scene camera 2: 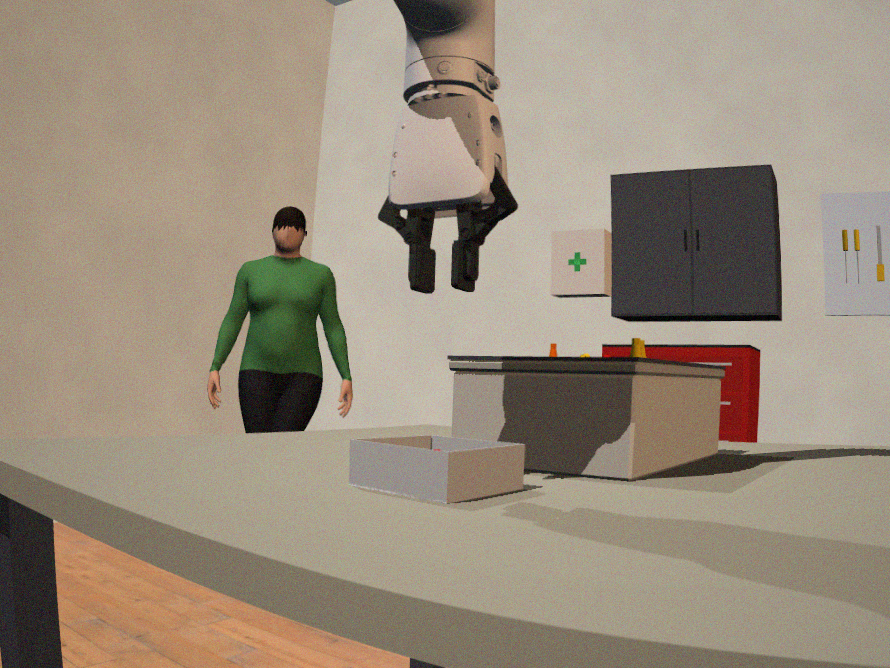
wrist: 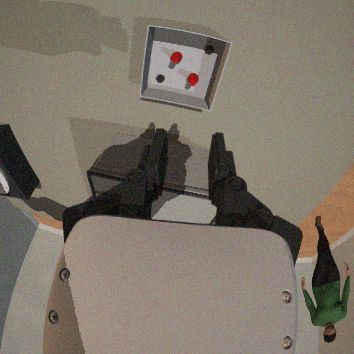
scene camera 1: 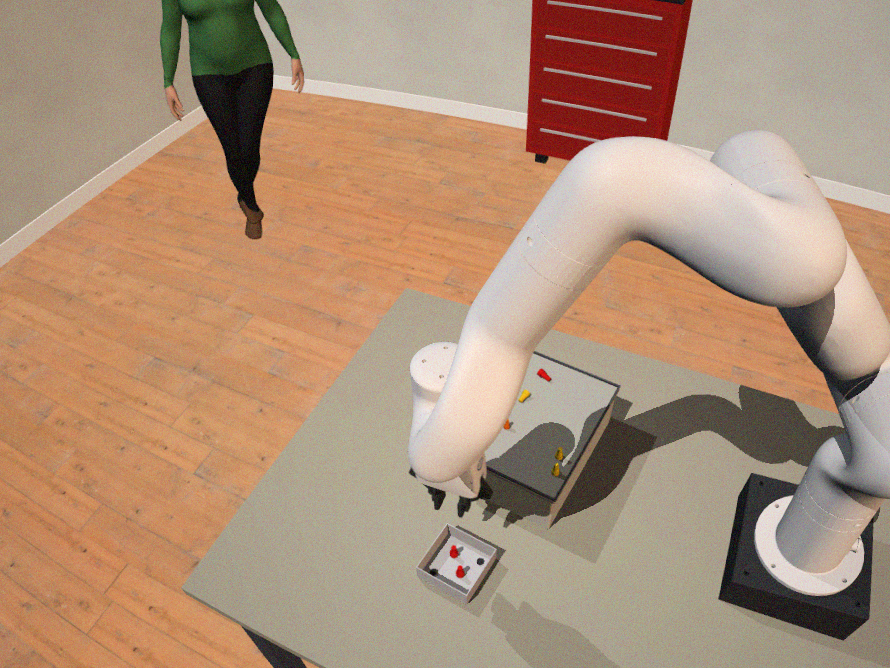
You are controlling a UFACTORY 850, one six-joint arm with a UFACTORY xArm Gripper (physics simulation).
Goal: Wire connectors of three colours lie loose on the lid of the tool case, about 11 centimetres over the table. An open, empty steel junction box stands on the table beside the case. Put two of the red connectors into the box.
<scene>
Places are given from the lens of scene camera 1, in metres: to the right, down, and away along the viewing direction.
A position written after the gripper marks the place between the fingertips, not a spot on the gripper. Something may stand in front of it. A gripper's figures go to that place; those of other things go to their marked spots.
gripper (scene camera 1: pixel 451 506): 0.01, 0.28, 1.02
tool case (scene camera 1: pixel 571 411): 0.24, 0.15, 1.22
</scene>
